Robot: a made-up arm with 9 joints. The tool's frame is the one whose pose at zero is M. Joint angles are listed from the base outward.
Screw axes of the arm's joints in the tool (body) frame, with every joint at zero. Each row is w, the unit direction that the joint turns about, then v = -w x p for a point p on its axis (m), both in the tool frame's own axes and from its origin. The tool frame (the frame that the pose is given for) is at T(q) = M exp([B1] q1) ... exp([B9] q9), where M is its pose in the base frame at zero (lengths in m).
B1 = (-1, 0, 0, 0.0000, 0.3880, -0.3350)
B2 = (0, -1, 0, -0.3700, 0.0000, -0.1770)
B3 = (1, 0, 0, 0.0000, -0.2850, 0.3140)
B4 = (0, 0, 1, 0.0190, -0.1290, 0.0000)
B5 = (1, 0, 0, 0.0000, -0.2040, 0.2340)
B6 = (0, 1, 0, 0.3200, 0.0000, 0.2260)
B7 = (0, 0, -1, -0.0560, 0.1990, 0.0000)
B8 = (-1, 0, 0, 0.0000, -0.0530, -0.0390)
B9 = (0, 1, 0, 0.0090, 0.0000, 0.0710)
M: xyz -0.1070 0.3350 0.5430 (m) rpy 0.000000 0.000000 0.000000 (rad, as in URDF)
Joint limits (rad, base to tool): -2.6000..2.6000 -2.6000..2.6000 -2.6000..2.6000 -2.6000..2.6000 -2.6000..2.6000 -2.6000..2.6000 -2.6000..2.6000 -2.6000..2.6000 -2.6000..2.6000
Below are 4 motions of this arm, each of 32 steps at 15 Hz.
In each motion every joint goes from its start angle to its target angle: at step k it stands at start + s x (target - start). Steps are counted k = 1, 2, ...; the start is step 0. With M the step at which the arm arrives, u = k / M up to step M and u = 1 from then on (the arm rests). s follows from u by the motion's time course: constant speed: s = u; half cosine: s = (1 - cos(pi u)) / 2; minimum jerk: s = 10 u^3 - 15 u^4 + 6 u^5.
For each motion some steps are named. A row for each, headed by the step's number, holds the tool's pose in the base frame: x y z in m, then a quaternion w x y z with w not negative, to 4 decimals.
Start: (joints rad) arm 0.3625 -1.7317 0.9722 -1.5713 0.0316 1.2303 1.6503 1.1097 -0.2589
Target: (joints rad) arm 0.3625 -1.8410 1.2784 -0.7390 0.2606 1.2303 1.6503 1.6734 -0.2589
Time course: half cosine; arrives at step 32
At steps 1, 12, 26, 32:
1: 0.2476 -0.2304 0.0198 0.6627 -0.1904 -0.7202 0.0768
12: 0.2869 -0.2798 -0.0497 0.5567 -0.2551 -0.7900 -0.0298
26: 0.3667 -0.3862 -0.1385 0.2981 -0.3560 -0.8468 -0.2595
32: 0.3767 -0.4025 -0.1457 0.2583 -0.3647 -0.8458 -0.2914

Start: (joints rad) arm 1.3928 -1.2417 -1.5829 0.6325 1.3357 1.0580 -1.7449 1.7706 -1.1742
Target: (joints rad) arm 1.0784 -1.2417 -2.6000 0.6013 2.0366 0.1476 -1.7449 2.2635 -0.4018
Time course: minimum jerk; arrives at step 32
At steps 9, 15, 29, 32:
9: -0.2107 -0.5211 -0.1367 0.9107 0.0666 0.2487 0.3229
15: -0.0729 -0.5558 -0.0910 0.7763 -0.0320 0.3367 0.5320
29: 0.2089 -0.4455 -0.0705 0.3990 -0.2621 0.3129 0.8211
32: 0.2119 -0.4426 -0.0706 0.3936 -0.2652 0.3106 0.8236

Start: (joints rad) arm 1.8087 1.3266 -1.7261 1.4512 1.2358 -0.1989 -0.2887 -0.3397 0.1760
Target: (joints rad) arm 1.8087 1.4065 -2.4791 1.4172 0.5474 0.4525 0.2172 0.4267 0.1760
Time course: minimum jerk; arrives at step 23
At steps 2, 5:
2: 0.2245 0.1983 -0.2234 0.5878 -0.7971 0.1350 -0.0312
5: 0.2491 0.1884 -0.2219 0.5518 -0.8239 0.1062 -0.0736

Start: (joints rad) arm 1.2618 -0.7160 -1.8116 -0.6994 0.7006 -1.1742 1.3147 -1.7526 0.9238
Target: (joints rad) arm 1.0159 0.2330 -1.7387 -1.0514 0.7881 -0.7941 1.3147 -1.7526 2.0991
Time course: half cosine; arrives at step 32
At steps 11, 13, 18, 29, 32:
11: -0.4020 -0.3344 -0.1551 0.6695 -0.2360 0.1407 0.6901
13: -0.3610 -0.3506 -0.1890 0.6436 -0.2830 0.1304 0.6991
18: -0.2441 -0.3669 -0.2755 0.5827 -0.4056 0.0884 0.6987
29: -0.0573 -0.3198 -0.3874 0.5185 -0.5724 -0.0066 0.6351
32: -0.0471 -0.3148 -0.3925 0.5162 -0.5805 -0.0126 0.6296

